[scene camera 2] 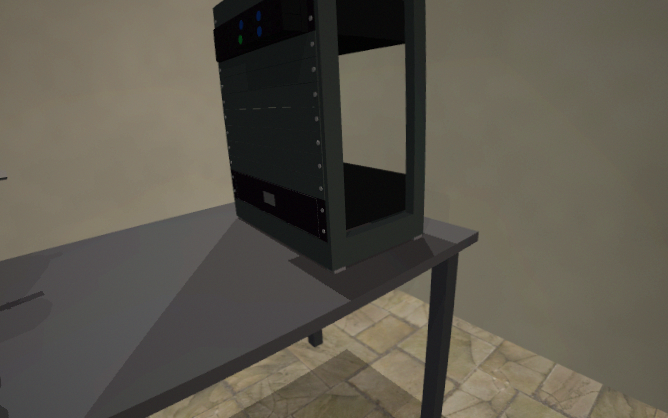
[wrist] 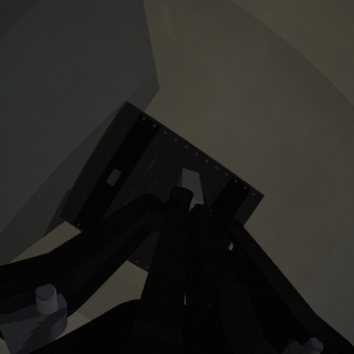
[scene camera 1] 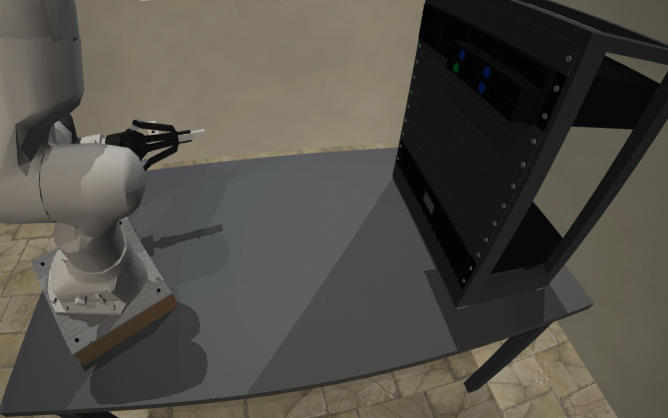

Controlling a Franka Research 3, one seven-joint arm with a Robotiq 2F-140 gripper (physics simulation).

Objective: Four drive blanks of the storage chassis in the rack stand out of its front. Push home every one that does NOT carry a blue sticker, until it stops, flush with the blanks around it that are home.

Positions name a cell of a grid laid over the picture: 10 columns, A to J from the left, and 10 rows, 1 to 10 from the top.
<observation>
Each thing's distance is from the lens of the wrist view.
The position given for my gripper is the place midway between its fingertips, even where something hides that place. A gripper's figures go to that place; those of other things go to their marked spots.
my gripper (wrist: F6): 0.20 m
rack (wrist: D4): 0.75 m
</observation>
